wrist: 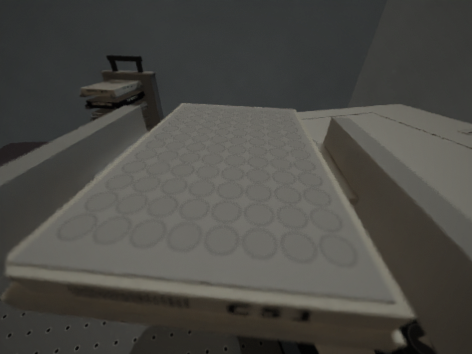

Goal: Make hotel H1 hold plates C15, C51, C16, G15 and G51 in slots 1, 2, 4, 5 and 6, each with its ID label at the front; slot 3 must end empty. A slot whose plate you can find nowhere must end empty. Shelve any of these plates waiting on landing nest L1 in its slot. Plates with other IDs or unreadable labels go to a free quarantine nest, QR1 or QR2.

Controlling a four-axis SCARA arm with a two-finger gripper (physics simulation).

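Places are measured from the arm's base along level axes (x ahead, y left, z up), in metres.
Pixels of known places: gripper, fingertip midpoint: [233, 129].
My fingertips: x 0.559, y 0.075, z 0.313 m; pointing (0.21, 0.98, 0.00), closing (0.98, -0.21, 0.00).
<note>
Behind a point stands the place of what it marks.
My gripper [233, 129] @[x 0.559, y 0.075, z 0.313 m] is shut on a pale well plate [215, 200] @[x 0.547, y 0.015, z 0.316 m], which lies level between the two finger pads and fills the middle of the view. Its near edge carries a barcode and a blurred dark ID label [268, 313] that reads C51. A hotel rack [154, 95] @[x 0.386, y 0.576, z 0.216 m] with a dark handle on top stands far off at the upper left. A pale plate [112, 89] @[x 0.325, y 0.468, z 0.254 m] shows in its upper part, with a dark shelf and other pale edges under it; their labels cannot be read. The nests L1, QR1 and QR2 cannot be made out.
A large pale flat-topped body [400, 117] @[x 0.858, y 0.243, z 0.259 m] stands at the right behind the right finger. A perforated deck [60, 330] @[x 0.317, y 0.085, z 0.013 m] shows below the held plate, with dark parts at the bottom right. A dark reddish shape [17, 150] lies at the left edge.
</note>
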